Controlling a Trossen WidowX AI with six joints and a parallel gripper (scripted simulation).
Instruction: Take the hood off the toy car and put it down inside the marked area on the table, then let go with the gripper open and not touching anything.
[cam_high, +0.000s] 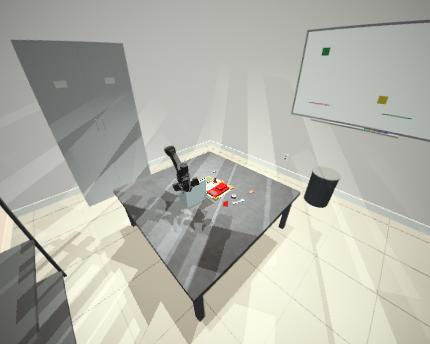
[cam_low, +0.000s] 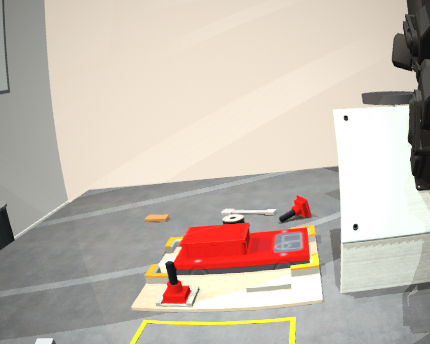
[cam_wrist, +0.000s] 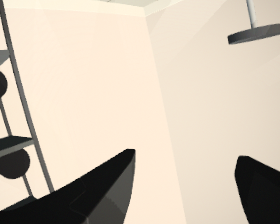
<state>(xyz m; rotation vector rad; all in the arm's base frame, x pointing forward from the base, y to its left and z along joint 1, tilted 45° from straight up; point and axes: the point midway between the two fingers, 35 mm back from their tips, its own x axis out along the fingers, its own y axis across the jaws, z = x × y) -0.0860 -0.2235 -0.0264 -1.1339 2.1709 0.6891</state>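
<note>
Now: gripper tip 44 cm short of the hood, 16 cm to the right of it and 23 cm above it. From my gripper tip the other things lie so: black wheel 46 cm ahead, 26 cm below; then white wrench-like part 45 cm ahead, 7 cm to the right, 27 cm below; then red-topped black peg 34 cm ahead, 3 cm to the right, 26 cm below.
</note>
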